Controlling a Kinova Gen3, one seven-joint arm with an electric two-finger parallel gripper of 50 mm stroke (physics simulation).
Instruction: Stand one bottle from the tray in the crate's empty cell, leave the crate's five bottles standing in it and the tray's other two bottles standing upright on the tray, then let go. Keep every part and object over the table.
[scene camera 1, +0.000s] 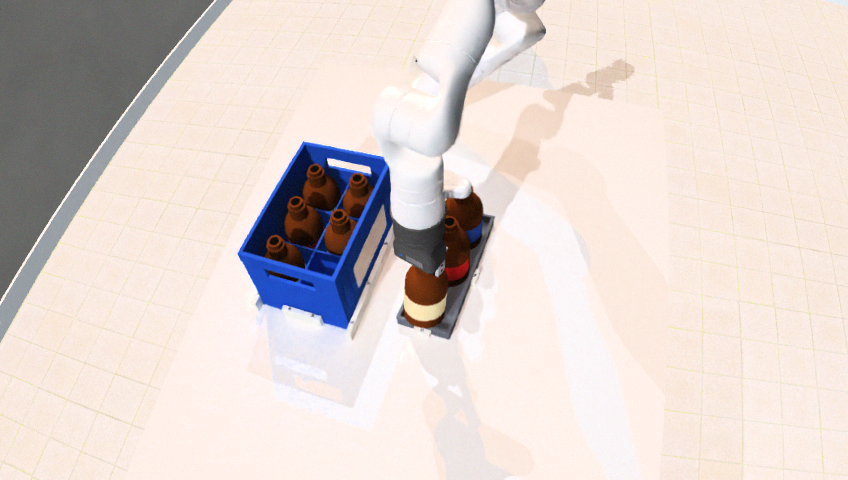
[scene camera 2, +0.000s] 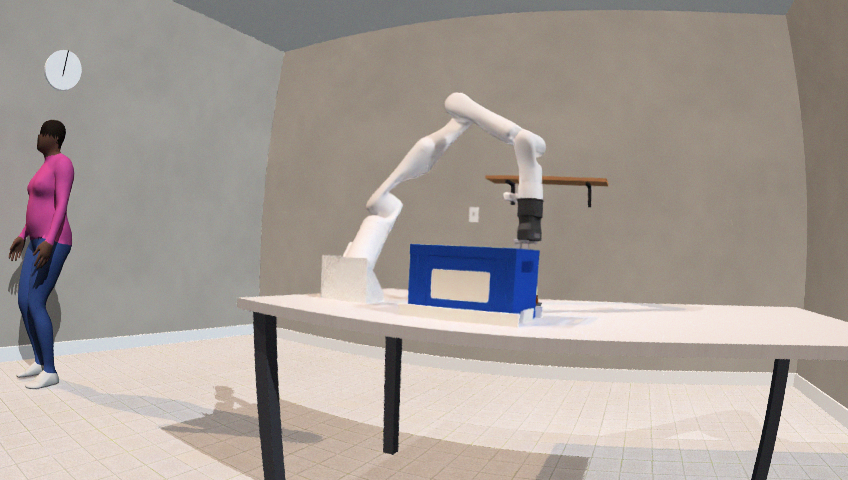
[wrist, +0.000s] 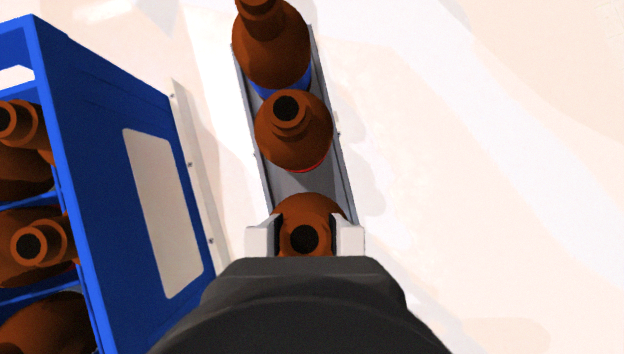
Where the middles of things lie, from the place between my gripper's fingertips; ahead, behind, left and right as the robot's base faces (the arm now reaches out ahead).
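There's a blue-labelled bottle (scene camera 1: 468, 211) here, and my hand is 170 mm past it, 30 mm to the right of it and 60 mm above it.
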